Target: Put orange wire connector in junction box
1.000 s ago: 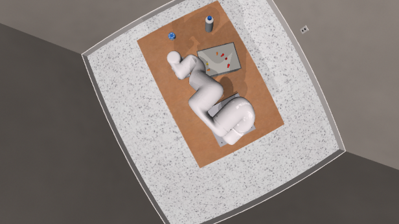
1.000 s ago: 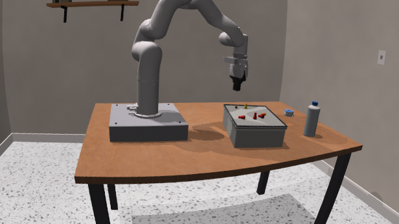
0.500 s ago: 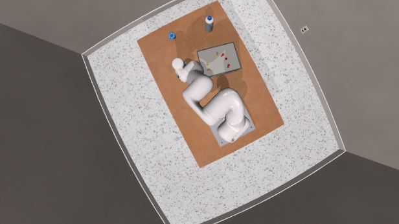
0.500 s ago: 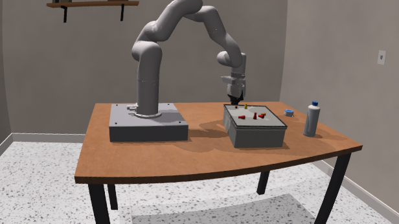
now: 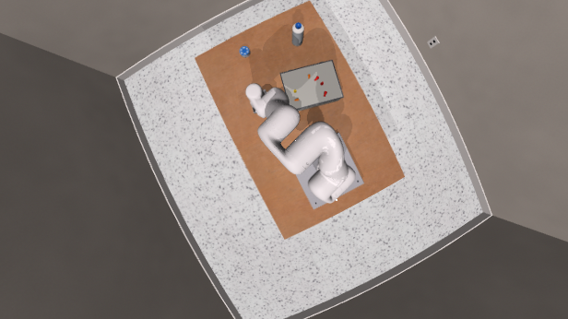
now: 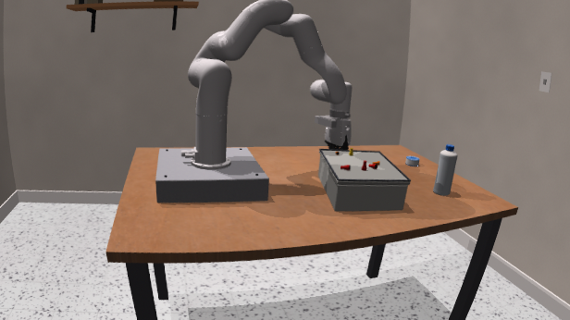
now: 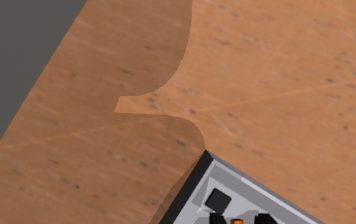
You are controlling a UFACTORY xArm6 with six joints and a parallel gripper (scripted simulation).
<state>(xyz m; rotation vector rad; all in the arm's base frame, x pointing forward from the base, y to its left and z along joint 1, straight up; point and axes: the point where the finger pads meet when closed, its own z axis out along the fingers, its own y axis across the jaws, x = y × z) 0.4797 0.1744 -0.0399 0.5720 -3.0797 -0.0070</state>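
My gripper is now 3 cm above the steel junction box, 2 cm short of it and 1 cm to the right of it. The rest, counted from my hand: grey tool case: 29 cm to the right, 4 cm above, 3 cm behind.
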